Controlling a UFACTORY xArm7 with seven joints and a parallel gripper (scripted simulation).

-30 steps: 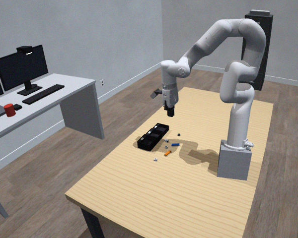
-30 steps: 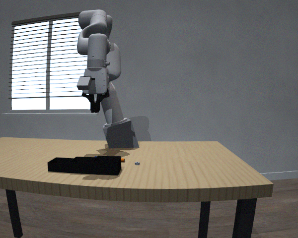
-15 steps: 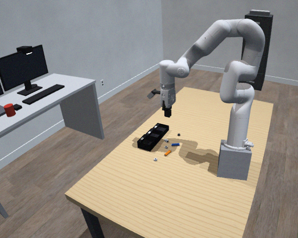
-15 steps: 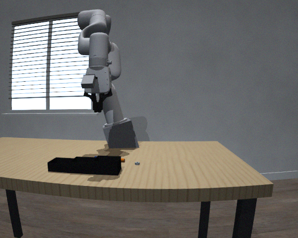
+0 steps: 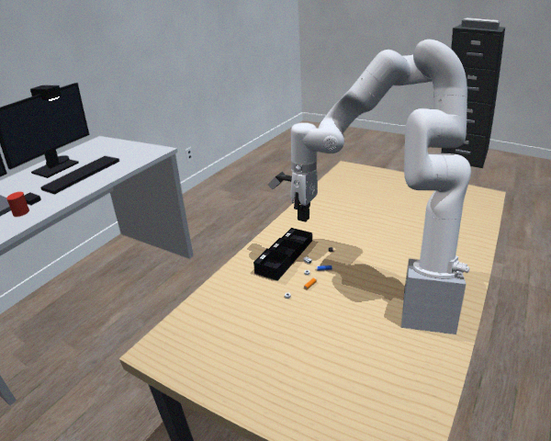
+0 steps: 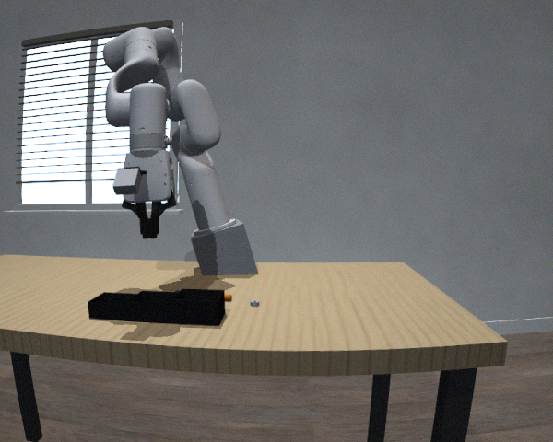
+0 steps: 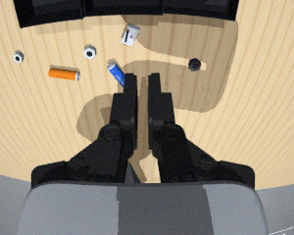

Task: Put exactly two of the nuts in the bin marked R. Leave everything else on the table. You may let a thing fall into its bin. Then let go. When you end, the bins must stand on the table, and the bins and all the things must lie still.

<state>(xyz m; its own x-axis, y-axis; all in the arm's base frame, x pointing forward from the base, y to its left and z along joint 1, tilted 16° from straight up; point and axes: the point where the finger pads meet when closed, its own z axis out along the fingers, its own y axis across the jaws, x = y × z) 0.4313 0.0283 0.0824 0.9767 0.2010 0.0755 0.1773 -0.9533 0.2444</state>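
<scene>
The black bin lies 140 mm below my hand, 50 mm ahead of it and 30 mm to the left of it. From my hand the other things lie so: blue piece (160 mm below, 90 mm behind, 20 mm to the left); then small black piece (160 mm below, 80 mm to the right, 50 mm behind); then orange piece (160 mm below, 110 mm to the left, 100 mm behind).
</scene>
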